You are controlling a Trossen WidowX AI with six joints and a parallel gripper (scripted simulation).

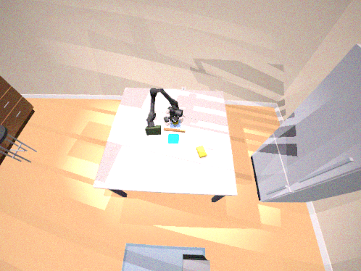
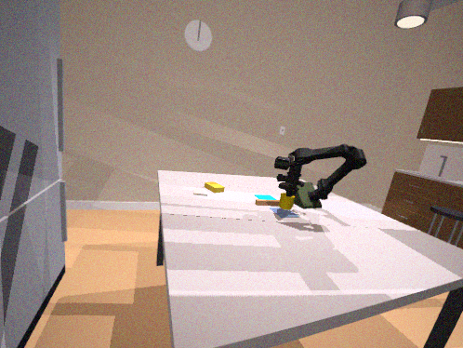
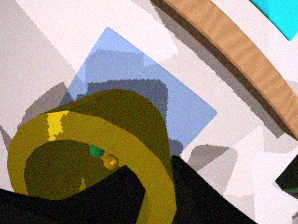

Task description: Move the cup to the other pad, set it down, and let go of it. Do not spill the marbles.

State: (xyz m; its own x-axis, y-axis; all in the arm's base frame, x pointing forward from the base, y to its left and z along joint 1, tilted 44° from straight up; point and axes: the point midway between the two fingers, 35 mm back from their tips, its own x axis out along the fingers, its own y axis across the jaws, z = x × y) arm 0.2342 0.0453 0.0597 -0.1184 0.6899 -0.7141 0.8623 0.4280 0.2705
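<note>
Right now the cyan pad is 20 mm ahead of my gripper tip, 180 mm to the right of it and 70 mm below it. From my gripper tip the other things lie so: green marble: 30 mm ahead, 30 mm to the left, 20 mm below; then wooden stick: 20 mm ahead, 80 mm to the right, 50 mm below; then yellow cup: 20 mm ahead, 20 mm to the left.
</note>
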